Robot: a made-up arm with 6 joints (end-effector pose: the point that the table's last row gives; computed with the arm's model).
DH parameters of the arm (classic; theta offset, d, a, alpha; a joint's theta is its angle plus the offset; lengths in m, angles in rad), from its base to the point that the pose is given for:
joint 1: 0 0.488 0.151 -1.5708
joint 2: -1.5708 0 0.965 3.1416
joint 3: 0 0 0.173 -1.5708
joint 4: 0 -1.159 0 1.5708
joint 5: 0 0 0 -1.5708
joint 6: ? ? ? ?
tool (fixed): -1.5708 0 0 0
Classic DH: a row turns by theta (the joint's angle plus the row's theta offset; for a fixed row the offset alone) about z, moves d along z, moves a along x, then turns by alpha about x.
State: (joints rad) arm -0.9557 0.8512 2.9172 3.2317 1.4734 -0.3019
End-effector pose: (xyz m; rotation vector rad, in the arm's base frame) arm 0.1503 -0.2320 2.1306 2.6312 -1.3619 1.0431
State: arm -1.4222 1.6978 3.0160 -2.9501 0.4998 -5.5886
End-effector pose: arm 0.1834 -1.3013 1.6220 1.2101 -1.6981 0.0574
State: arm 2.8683 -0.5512 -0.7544 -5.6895 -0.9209 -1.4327
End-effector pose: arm -0.8254 0.2887 1.1503 -0.6478 0.8764 1.7451
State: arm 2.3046 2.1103 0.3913 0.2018 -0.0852 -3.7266
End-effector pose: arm -0.6349 0.7072 -1.3002 0.8825 1.1213 -0.9392
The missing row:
joint 6: 1.5708 -0.124 0 1.5708
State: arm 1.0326 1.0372 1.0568 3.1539 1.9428 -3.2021
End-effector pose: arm 1.0748 1.7976 1.0581 -0.9442 1.7310 0.6167
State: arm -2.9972 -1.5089 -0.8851 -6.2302 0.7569 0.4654
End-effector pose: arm -0.0498 -0.0118 1.4868 1.8807 -0.4702 2.2358
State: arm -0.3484 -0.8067 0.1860 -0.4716 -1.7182 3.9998
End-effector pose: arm 0.0418 0.0441 2.1459 2.3890 0.5307 -0.7288
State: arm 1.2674 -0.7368 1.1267 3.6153 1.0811 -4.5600
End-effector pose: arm -0.2275 -0.8939 2.3464 1.7093 -0.0312 1.1117
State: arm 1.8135 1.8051 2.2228 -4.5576 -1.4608 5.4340
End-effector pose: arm -0.3825 2.0517 0.9151 -0.2869 -0.2271 0.2491
